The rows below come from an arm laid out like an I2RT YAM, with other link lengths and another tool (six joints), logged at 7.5 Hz.
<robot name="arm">
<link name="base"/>
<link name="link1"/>
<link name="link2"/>
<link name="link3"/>
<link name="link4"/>
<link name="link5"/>
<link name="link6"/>
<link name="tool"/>
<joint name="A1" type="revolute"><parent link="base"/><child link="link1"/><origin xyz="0 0 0.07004"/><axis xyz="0 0 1"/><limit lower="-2.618" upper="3.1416"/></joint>
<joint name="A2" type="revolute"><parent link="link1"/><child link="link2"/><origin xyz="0.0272 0.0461 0.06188" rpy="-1.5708 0 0"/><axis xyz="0 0 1"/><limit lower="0" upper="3.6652"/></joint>
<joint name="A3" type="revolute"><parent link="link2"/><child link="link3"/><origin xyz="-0.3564 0 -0.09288" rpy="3.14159 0 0"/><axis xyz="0 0 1"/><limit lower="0" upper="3.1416"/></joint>
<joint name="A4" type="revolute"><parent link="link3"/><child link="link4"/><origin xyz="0.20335 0.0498 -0.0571"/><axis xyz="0 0 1"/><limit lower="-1.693" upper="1.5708"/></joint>
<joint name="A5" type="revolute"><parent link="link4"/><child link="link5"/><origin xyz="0.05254 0.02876 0.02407" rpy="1.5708 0 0"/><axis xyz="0 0 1"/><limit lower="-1.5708" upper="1.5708"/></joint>
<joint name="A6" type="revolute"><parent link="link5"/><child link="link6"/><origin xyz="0.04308 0 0.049" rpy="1.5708 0 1.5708"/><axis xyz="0 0 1"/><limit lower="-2.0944" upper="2.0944"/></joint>
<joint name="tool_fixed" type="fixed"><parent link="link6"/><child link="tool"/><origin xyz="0.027 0.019 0.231" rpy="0 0.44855 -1.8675"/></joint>
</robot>
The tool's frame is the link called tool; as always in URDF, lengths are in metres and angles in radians.
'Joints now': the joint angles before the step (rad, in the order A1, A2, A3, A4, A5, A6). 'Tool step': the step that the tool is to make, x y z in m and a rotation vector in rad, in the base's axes. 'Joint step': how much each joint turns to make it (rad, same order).
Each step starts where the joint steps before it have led.
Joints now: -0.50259 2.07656 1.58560 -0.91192 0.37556 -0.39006
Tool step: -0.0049 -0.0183 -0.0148 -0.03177 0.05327 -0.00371
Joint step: -0.01377 0.05617 0.00007 0.03285 0.05150 -0.01987
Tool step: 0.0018 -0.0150 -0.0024 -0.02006 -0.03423 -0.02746
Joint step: -0.02744 0.00830 0.00010 0.04787 0.00000 0.00002
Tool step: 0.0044 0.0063 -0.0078 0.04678 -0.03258 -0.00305
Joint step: -0.01398 0.00039 0.00003 0.00373 -0.05795 -0.00023
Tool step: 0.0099 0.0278 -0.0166 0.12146 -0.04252 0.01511
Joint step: -0.00729 0.00339 -0.00166 -0.02353 -0.12743 -0.00043
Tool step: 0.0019 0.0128 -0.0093 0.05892 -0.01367 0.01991
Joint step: -0.00890 0.00124 -0.01643 0.00168 -0.06068 -0.02035
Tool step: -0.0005 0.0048 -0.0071 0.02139 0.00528 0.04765
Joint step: -0.00423 -0.00013 -0.02828 0.02052 -0.02213 -0.05001
